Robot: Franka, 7 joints.
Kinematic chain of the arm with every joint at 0, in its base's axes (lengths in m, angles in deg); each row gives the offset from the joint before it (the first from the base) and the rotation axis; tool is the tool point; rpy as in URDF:
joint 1: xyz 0 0 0.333 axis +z
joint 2: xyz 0 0 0 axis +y
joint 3: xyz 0 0 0.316 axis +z
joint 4: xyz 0.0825 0 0 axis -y
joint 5: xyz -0.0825 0 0.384 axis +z
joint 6: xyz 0 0 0 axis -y
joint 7: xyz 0.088 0 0 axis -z
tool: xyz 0 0 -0.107 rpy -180 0 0
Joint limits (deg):
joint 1: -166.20..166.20
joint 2: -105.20..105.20
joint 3: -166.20..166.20
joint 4: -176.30..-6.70
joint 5: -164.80..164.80
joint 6: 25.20..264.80
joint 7: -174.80..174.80
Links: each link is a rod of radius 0.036 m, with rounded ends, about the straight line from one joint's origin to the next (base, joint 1, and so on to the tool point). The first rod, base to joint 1, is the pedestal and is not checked.
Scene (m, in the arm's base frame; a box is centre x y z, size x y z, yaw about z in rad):
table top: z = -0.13
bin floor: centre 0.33 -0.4 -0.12 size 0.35 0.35 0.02 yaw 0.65
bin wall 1: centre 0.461 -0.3 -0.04 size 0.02 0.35 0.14 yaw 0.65
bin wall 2: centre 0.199 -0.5 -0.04 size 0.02 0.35 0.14 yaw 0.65
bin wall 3: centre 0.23 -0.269 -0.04 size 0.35 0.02 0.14 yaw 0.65
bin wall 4: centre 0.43 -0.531 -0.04 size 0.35 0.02 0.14 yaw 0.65
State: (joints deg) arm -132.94 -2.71 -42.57 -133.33 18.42 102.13 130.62
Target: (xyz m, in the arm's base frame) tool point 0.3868 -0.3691 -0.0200
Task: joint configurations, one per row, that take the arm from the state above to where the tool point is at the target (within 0.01 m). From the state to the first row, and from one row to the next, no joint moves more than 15 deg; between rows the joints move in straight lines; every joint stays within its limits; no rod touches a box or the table.
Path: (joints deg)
1: -119.65 4.13 -30.20 -129.63 19.51 103.50 130.62
2: -106.36 10.97 -17.84 -125.94 20.59 104.86 130.62
3: -93.07 17.81 -5.47 -122.24 21.68 106.23 130.62
4: -79.78 24.65 6.90 -118.55 22.76 107.60 130.62
5: -66.49 31.49 19.26 -114.85 23.85 108.97 130.62
6: -65.13 44.89 17.71 -108.79 24.29 114.89 130.62
7: -63.77 58.30 16.16 -102.73 24.73 120.80 130.62

